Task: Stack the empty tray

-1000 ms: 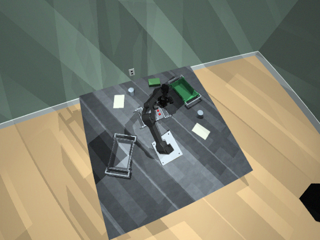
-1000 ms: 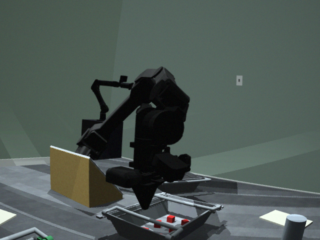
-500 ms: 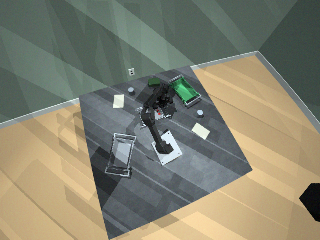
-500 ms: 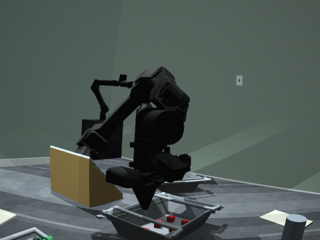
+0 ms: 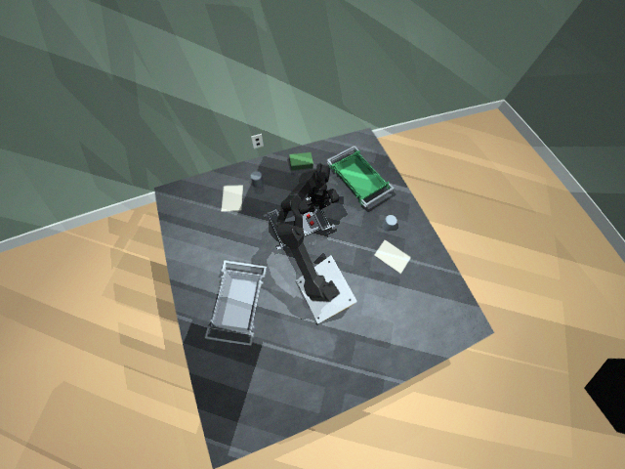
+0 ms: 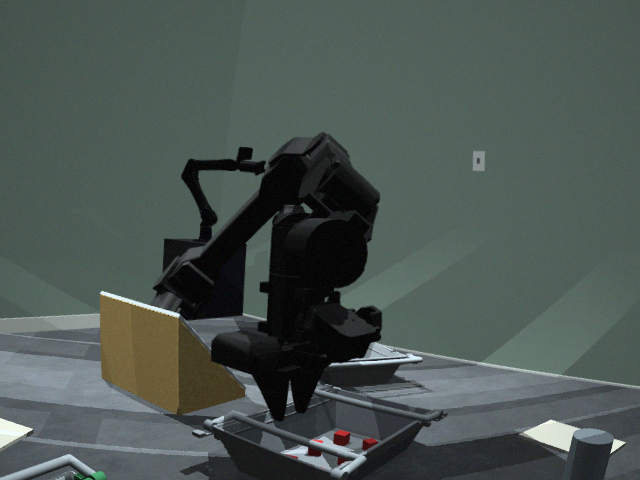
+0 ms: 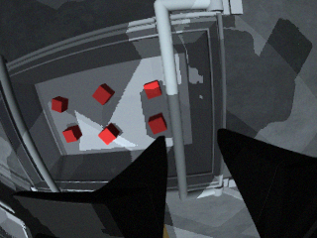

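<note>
Right now my gripper tip is 19 cm past the grey tray, 50 cm to the right of it and 5 cm above it. Also, from my gripper tip: green block 34 cm ahead, 11 cm to the right, 7 cm below.
</note>
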